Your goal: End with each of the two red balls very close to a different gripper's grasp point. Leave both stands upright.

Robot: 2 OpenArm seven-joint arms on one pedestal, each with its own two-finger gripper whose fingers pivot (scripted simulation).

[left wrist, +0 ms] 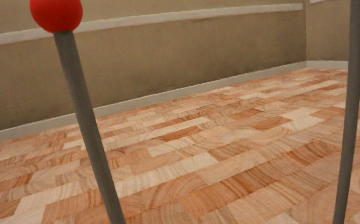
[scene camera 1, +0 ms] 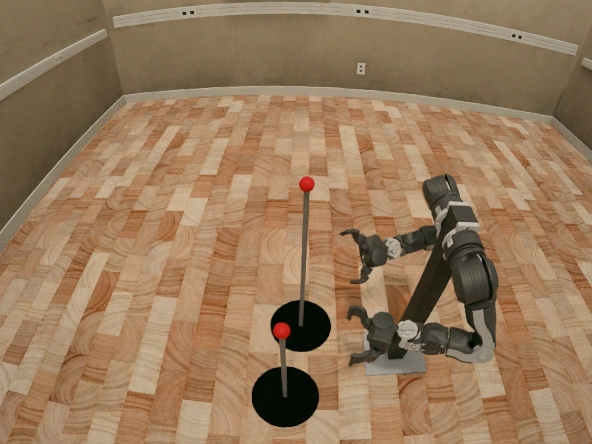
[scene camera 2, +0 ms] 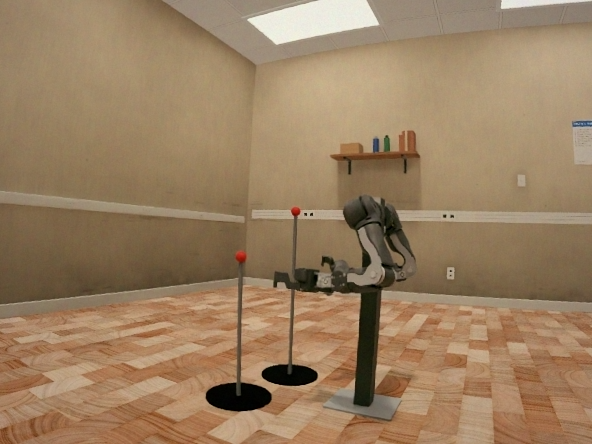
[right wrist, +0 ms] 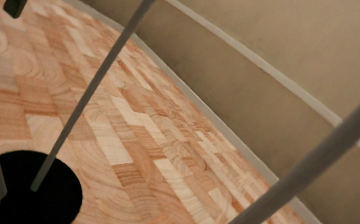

Labels:
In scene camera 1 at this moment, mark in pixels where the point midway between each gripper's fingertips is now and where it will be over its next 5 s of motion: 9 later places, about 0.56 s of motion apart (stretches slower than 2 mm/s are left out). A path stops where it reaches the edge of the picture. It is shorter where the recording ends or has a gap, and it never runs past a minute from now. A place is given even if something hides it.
My left gripper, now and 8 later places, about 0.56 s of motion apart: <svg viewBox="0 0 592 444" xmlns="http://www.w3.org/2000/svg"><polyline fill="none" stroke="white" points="348,335 348,336 348,337 346,336 343,336 341,335 336,335 318,334 299,332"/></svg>
My right gripper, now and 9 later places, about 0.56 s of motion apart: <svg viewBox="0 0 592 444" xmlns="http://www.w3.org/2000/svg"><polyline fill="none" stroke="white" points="347,258 345,255 343,252 344,245 344,237 344,229 344,218 341,208 329,198 317,190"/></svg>

